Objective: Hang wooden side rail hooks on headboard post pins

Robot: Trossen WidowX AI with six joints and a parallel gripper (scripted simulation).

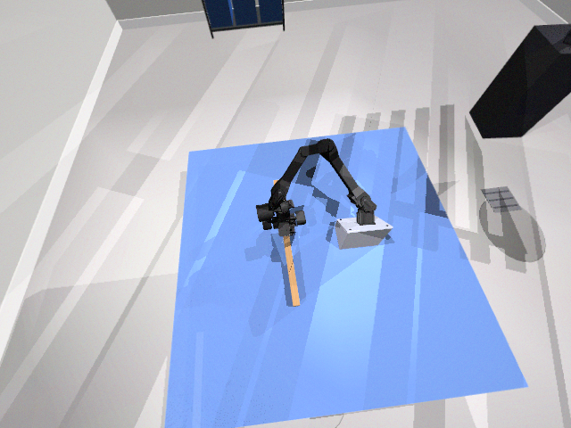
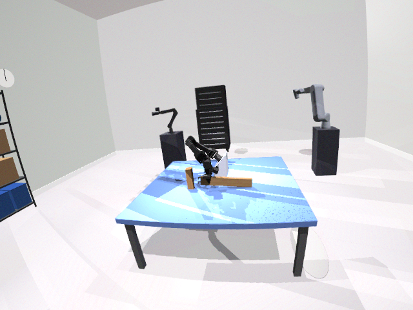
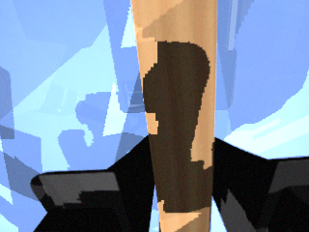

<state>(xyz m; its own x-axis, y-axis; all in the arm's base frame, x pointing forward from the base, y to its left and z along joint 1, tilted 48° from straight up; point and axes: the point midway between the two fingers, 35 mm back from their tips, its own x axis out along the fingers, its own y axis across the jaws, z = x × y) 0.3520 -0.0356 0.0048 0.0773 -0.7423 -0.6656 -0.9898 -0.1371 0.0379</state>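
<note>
Now: gripper tip 20 mm short of the headboard post, 160 mm to the left of it and 40 mm below it.
</note>
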